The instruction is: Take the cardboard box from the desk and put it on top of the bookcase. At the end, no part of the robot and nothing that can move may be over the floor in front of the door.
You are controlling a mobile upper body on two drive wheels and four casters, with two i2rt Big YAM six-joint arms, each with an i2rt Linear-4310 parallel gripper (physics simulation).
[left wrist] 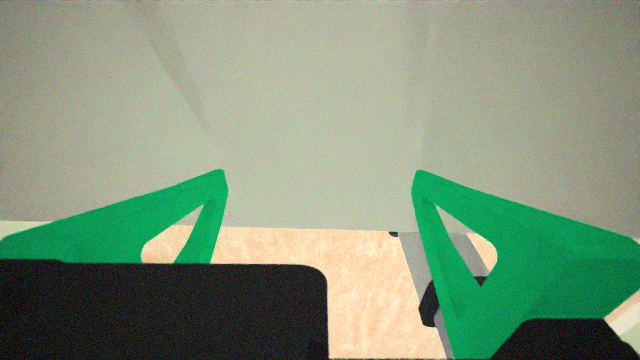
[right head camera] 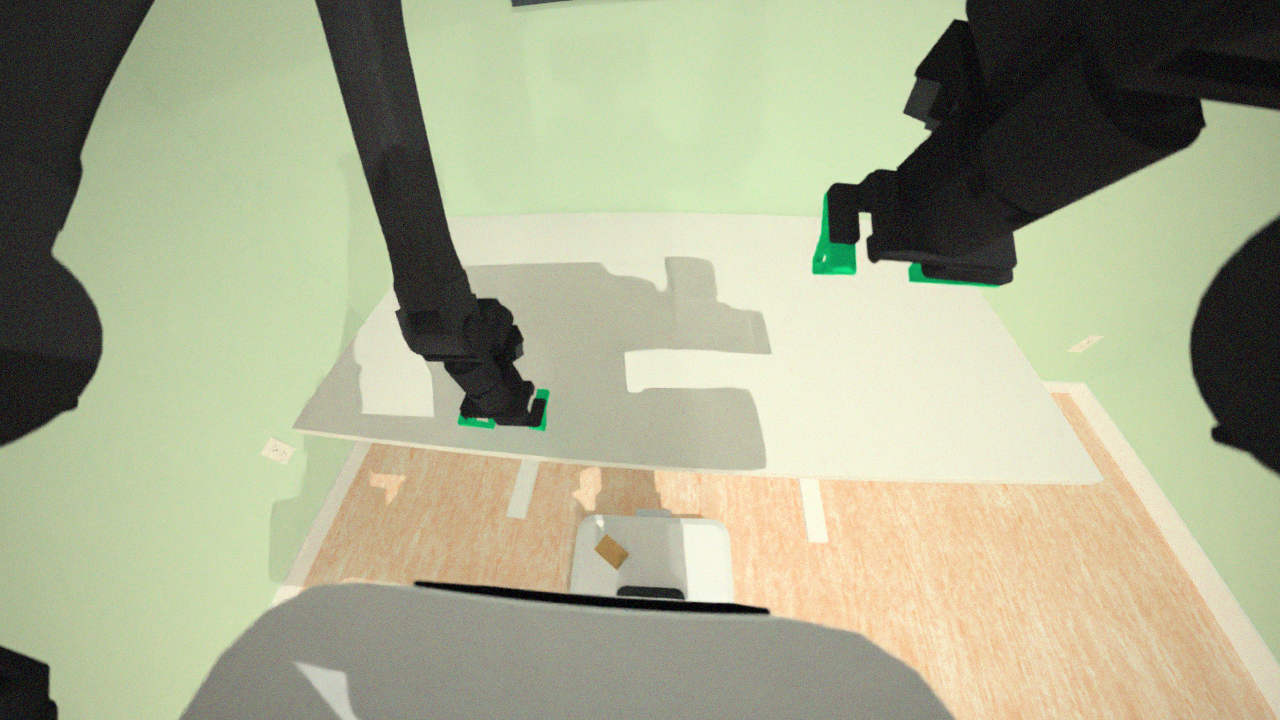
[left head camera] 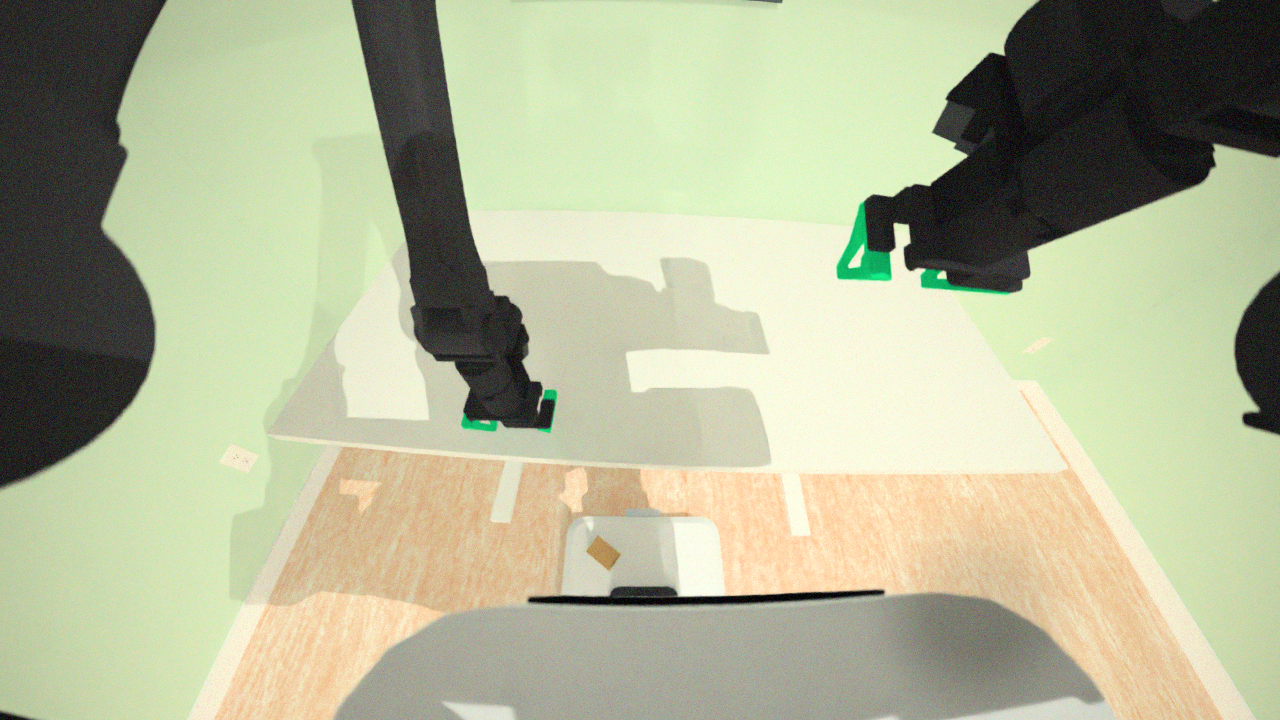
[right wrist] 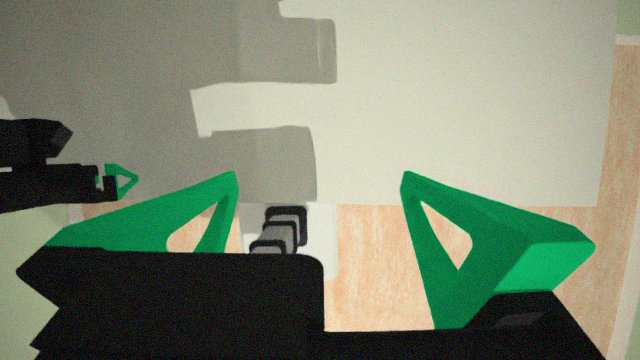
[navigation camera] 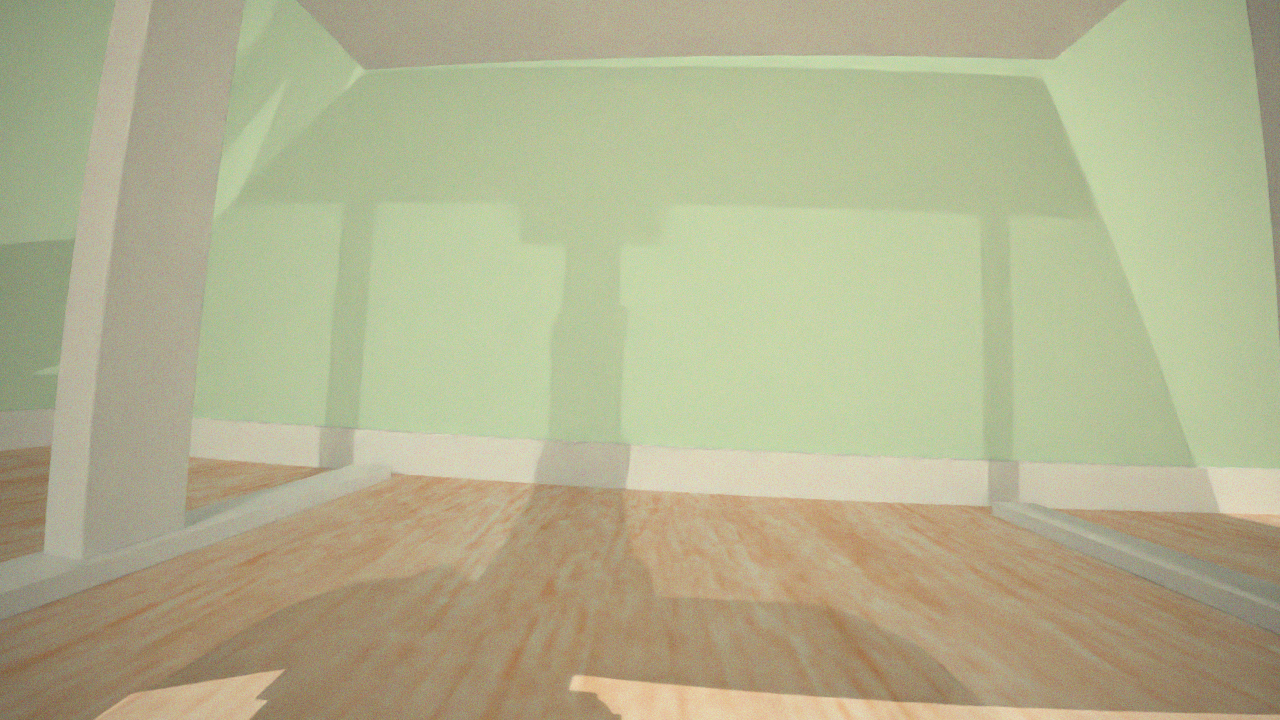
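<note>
The brown cardboard box lies on the white robot base, below and in front of the desk's near edge. The white desk carries no box in these views. My left gripper is open and empty over the desk near its front edge, toward the left. My right gripper is open and empty above the desk's right part. The bookcase and the door do not show.
The desk's white leg stands at the left in the navigation camera, with floor bars on both sides. A green wall rises behind the desk. The robot's grey body hides part of its base.
</note>
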